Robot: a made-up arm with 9 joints. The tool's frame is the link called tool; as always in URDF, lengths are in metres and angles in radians. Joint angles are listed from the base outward.
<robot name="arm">
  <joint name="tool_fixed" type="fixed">
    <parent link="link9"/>
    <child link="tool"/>
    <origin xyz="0.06 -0.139 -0.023" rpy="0 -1.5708 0"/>
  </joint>
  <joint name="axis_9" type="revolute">
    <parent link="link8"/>
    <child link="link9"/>
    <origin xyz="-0.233 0.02 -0.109" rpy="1.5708 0 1.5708"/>
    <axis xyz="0 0 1"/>
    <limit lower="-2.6" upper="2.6"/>
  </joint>
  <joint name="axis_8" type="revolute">
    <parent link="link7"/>
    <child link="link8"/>
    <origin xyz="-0.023 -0.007 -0.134" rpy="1.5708 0 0"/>
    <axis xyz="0 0 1"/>
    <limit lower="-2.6" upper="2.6"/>
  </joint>
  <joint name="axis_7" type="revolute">
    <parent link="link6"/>
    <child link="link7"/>
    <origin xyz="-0.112 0.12 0.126" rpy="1.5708 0 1.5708"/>
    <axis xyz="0 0 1"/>
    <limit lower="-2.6" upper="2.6"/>
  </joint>
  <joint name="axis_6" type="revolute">
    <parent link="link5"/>
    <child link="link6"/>
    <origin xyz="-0.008 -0.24 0.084" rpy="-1.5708 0 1.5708"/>
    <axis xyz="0 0 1"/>
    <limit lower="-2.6" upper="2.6"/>
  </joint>
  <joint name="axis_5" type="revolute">
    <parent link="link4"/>
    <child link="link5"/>
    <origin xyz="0.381 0.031 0.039" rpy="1.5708 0 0"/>
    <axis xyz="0 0 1"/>
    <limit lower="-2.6" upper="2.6"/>
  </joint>
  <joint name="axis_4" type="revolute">
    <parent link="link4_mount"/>
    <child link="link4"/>
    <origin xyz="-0.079 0.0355 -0.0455" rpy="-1.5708 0 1.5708"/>
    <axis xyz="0 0 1"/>
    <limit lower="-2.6" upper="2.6"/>
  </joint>
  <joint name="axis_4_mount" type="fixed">
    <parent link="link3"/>
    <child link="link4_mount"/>
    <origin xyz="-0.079 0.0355 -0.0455"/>
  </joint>
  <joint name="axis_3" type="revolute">
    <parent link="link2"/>
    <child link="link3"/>
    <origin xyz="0.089 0.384 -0.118" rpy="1.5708 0 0"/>
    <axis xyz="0 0 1"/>
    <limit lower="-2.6" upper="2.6"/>
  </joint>
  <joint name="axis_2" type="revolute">
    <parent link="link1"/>
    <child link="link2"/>
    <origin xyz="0.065 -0.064 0.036" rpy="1.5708 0 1.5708"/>
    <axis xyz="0 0 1"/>
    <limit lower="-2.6" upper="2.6"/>
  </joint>
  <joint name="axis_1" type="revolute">
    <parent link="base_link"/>
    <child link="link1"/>
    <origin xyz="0 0 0.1" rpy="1.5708 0 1.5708"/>
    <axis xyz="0 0 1"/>
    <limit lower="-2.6" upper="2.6"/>
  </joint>
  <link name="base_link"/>
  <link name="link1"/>
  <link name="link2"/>
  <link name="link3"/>
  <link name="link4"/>
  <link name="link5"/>
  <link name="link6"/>
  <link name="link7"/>
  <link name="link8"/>
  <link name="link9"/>
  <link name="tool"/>
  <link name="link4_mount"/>
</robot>
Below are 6 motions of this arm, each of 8 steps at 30 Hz.
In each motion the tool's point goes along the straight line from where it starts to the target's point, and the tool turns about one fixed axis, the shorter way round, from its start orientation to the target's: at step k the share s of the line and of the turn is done. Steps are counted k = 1, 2, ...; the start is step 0. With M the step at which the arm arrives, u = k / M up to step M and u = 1 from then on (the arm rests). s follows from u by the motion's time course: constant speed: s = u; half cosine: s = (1 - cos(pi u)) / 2; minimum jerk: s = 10 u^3 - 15 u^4 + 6 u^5.
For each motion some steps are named. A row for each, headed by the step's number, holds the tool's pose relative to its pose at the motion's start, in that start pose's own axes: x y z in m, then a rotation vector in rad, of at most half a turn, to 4 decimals.
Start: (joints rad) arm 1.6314 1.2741 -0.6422 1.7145 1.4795 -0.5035 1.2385 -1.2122 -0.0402
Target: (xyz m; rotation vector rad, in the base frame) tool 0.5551 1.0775 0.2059 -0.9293 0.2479 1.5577
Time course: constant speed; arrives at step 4
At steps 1, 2, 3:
1: 0.0020 0.0008 -0.0085 0.0294 -0.0223 0.0040
2: 0.0041 0.0015 -0.0171 0.0589 -0.0445 0.0080
3: 0.0061 0.0023 -0.0256 0.0883 -0.0668 0.0119

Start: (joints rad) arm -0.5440 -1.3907 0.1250 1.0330 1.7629 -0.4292 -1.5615 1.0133 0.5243
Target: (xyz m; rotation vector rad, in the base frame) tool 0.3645 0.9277 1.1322 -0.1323 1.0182 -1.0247
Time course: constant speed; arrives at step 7
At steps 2, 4, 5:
2: 0.0197 0.0664 0.0326 -0.0081 -0.0130 -0.0389
4: 0.0395 0.1329 0.0653 -0.0162 -0.0260 -0.0778
5: 0.0493 0.1661 0.0816 -0.0202 -0.0326 -0.0972

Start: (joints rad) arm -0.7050 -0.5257 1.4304 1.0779 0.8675 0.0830 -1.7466 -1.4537 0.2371
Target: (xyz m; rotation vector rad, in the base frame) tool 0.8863 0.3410 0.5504 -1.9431 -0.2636 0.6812
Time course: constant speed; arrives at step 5
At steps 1, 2, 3, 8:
1: -0.0116 -0.0079 0.0191 -0.0473 0.0055 -0.0112
2: -0.0231 -0.0157 0.0383 -0.0946 0.0109 -0.0224
3: -0.0347 -0.0236 0.0574 -0.1420 0.0164 -0.0337
8: -0.0578 -0.0393 0.0957 -0.2366 0.0274 -0.0561

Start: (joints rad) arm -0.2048 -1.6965 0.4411 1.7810 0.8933 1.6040 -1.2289 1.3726 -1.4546
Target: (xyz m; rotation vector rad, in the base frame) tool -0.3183 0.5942 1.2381 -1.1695 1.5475 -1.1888
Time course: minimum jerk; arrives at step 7
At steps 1, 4, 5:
1: 0.0040 -0.0012 -0.0011 0.0010 -0.0043 0.0040
4: 0.1087 -0.0331 -0.0302 0.0280 -0.1166 0.1091
5: 0.1470 -0.0447 -0.0409 0.0379 -0.1577 0.1476

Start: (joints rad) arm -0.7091 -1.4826 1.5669 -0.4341 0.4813 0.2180 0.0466 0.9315 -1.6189
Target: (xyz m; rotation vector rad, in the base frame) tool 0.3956 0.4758 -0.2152 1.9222 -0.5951 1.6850
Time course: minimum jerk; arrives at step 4
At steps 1, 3, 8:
1: 0.0005 -0.0005 -0.0020 0.0018 -0.0093 0.0051
3: 0.0041 -0.0039 -0.0171 0.0156 -0.0809 0.0438
8: 0.0046 -0.0044 -0.0191 0.0174 -0.0902 0.0489

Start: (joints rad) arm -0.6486 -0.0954 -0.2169 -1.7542 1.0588 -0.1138 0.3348 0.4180 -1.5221
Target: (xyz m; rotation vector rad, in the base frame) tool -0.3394 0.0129 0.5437 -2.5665 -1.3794 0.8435
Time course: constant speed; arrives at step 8
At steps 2, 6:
2: 0.0278 -0.0098 -0.0109 0.0138 -0.0175 0.0205
6: 0.0833 -0.0295 -0.0327 0.0415 -0.0525 0.0614

